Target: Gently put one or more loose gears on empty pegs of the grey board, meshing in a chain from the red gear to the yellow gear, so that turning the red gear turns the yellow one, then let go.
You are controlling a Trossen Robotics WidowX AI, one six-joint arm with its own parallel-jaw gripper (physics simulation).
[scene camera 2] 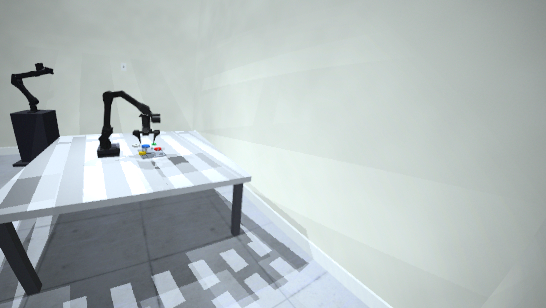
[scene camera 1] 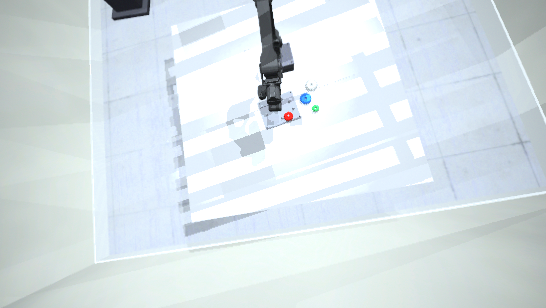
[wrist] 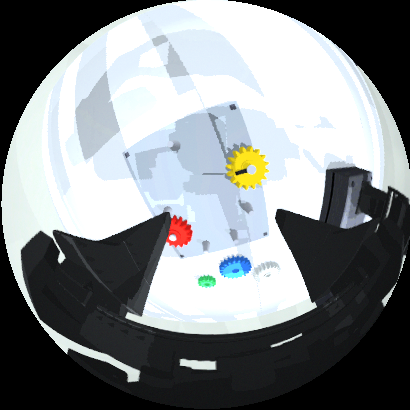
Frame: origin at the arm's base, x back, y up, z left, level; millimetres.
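Seen in the pictures: gripper, fingertip midpoint: [scene camera 2: 147,143] [wrist: 224,215]; arm's base, origin of the base link: [scene camera 2: 105,147] [wrist: 363,196].
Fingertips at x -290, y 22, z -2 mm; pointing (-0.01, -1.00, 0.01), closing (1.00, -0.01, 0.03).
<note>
Offsets run from my fingertips to a thing's top centre. Level surfaces: height alone.
The grey board {dz +6, dx -20, dy -47 mm} [scene camera 1: 274,121] [wrist: 195,195] lies on the table with several empty pegs. The red gear [scene camera 1: 288,116] [scene camera 2: 158,149] [wrist: 182,232] sits on it near one corner. The yellow gear {dz -29, dx +36, dy -52 mm} [scene camera 2: 142,153] [wrist: 257,176] is on a peg at another edge; the arm hides it in scene camera 1. The loose blue gear {dz +163, dx +29, dy -60 mm} [scene camera 1: 305,98] [scene camera 2: 145,146] [wrist: 235,268], small green gear {dz +213, dx -32, dy -60 mm} [scene camera 1: 315,108] [wrist: 206,281] and white gear {dz +201, dx +108, dy -60 mm} [scene camera 1: 311,85] [scene camera 2: 135,145] [wrist: 267,270] lie beside the board. My gripper [scene camera 2: 146,142] [wrist: 224,215] is open and empty, pointing down above the board area.
The arm's base [scene camera 1: 287,57] [scene camera 2: 108,150] [wrist: 345,195] stands on the white table {dy -77 mm} [scene camera 1: 325,165] [scene camera 2: 220,172], near the board. A second arm [scene camera 2: 25,75] stands on a dark pedestal [scene camera 2: 35,137] beyond the table. Striped light and shadows cross the table.
</note>
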